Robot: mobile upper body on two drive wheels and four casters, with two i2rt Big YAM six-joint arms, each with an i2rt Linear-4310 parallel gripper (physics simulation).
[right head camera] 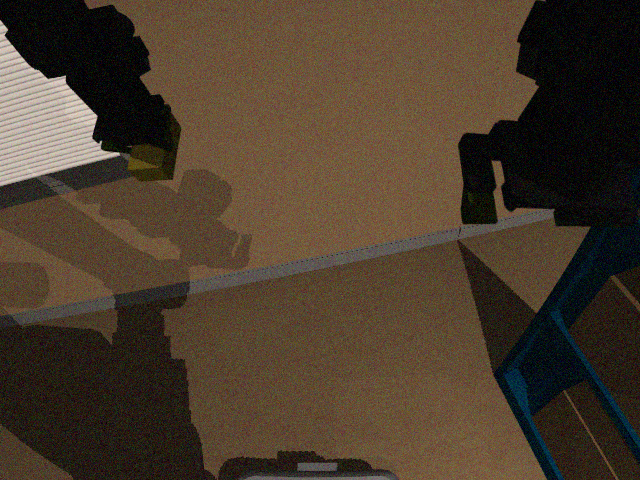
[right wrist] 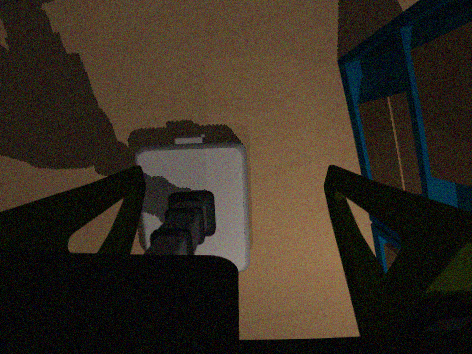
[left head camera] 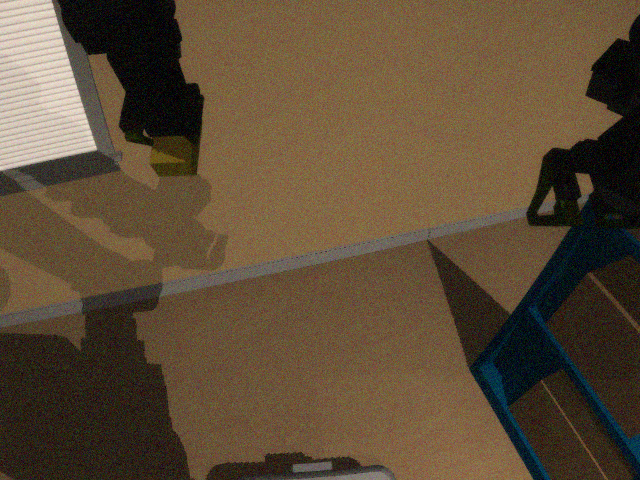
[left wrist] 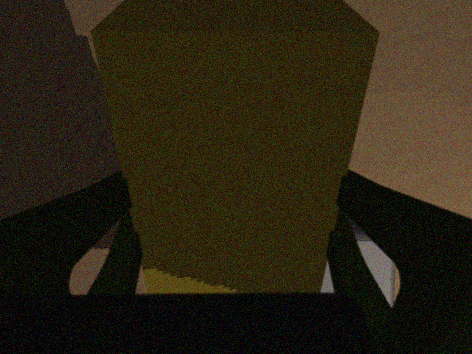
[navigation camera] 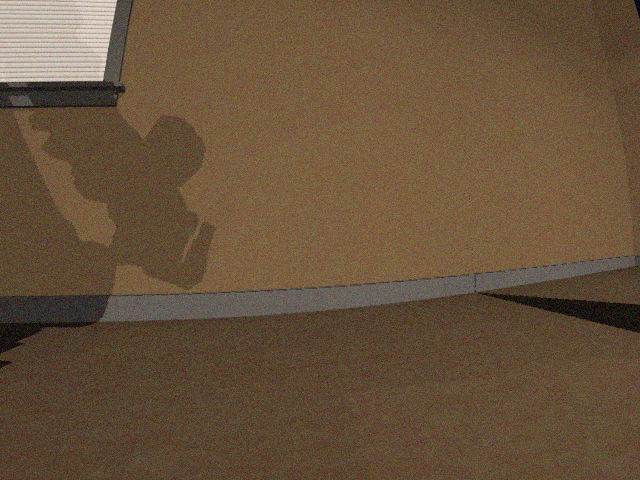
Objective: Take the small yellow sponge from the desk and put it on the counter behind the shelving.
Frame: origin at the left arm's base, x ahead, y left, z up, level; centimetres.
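Where they show: left gripper, fingertip midpoint: (right head camera: 154, 149) (left head camera: 177, 143) (left wrist: 234, 175); right gripper, fingertip midpoint: (right head camera: 511, 218) (right wrist: 234, 175) (left head camera: 564, 221).
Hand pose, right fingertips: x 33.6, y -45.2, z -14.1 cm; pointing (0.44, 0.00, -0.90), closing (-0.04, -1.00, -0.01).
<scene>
Things, the pixels of their centre, and the offset from my right fingertips. "spot": a spot on its surface instead.
- yellow sponge, body centre: (left wrist: 234, 164) (left head camera: 177, 140) (right head camera: 155, 147) dx +26.8, dy +45.1, dz -6.3 cm
- Blue shelving, surface spot: (right head camera: 516, 387) (left head camera: 492, 380) (right wrist: 353, 77) spot: dx +28.7, dy -59.0, dz -119.3 cm
- grey baseboard, surface spot: (navigation camera: 310, 304) spot: dx +105.0, dy +21.0, dz -124.2 cm
The yellow sponge (left head camera: 173, 164) (right head camera: 147, 164) (left wrist: 235, 125) is held up off the floor, partly in shadow. My left gripper (left head camera: 168, 143) (right head camera: 144, 149) (left wrist: 234, 175) is shut on it, one finger on each side. My right gripper (left head camera: 586, 222) (right head camera: 527, 214) (right wrist: 234, 175) is open and empty, its fingers wide apart, well away from the sponge. Blue shelving (left head camera: 493, 382) (right head camera: 516, 387) (right wrist: 352, 80) stands at the right in both head views and at the upper right in the right wrist view. The desk and the counter do not show in these views.
A window with a pale blind (left head camera: 41, 93) (right head camera: 31, 124) (navigation camera: 51, 41) is in the tan wall at the upper left. A grey baseboard (left head camera: 310, 260) (right head camera: 330, 258) (navigation camera: 310, 304) runs along the wall's foot towards the shelving. The robot's pale base (right wrist: 225, 180) shows below the right gripper.
</scene>
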